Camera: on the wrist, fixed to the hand. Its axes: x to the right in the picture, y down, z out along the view.
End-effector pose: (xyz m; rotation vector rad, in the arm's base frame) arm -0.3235 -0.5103 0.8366 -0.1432 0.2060 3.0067
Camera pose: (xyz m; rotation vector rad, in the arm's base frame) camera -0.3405 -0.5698 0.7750 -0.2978 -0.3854 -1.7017
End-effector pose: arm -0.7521 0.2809 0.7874 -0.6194 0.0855 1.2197
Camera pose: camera -0.7757 0.2722 0.7038 -0.1081 0.5446 2.7074
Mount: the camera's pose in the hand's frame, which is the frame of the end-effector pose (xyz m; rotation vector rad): 0.0161 0.0527 -0.0677 0.2111 -0.2470 1.5401
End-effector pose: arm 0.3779 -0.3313 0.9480 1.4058 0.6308 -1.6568
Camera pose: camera 0.4584 -0.3077 0.9239 1.1840 -0.7074 -0.5703
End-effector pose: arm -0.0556 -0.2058 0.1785 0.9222 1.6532 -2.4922
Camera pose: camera -0.0207 -0.1670 0.1085 1.1332 0.2154 -1.4940
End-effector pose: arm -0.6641 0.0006 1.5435 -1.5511 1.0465 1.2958
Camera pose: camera -0.6927 -0.0809 1.5307 -0.1536 2.2199 2.0938
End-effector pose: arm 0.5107 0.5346 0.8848 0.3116 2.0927 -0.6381
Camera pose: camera 0.4780 0.6155 0.8858 1.6124 1.0190 0.0814
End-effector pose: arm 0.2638 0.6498 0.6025 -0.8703 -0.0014 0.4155
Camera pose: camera 0.2714 0.6354 0.5167 -0.4531 0.5021 1.9163
